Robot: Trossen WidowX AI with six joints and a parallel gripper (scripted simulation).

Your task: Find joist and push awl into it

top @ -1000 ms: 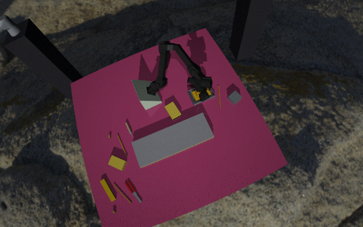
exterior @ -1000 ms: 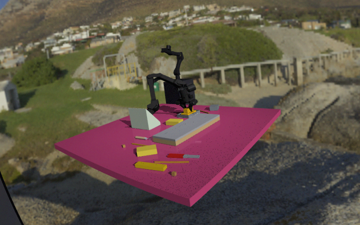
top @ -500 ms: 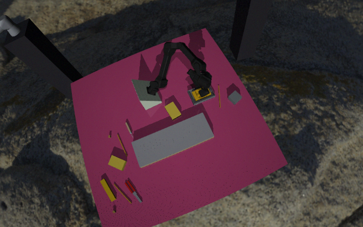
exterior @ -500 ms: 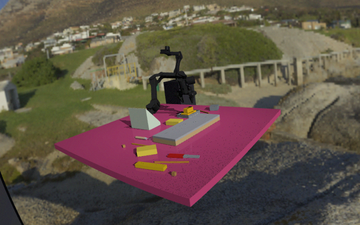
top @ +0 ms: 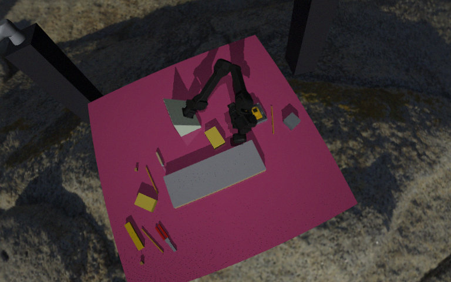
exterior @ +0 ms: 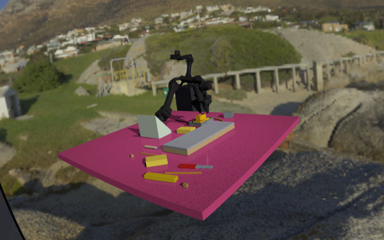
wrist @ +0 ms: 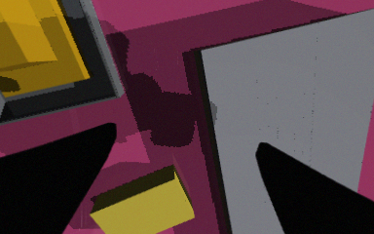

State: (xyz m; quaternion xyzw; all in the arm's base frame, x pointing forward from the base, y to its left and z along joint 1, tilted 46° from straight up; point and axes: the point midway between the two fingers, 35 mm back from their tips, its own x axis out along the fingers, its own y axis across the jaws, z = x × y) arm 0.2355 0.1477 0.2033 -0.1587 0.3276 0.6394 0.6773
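The awl lies 470 mm to the right of my gripper tip and 100 mm below it. From my gripper tip the other things lie so: stud finder (130 mm behind, 110 mm to the left, 60 mm below); grey cube (20 mm behind, 310 mm to the left, 90 mm below); grey tray (120 mm behind, 90 mm to the left, 90 mm below).
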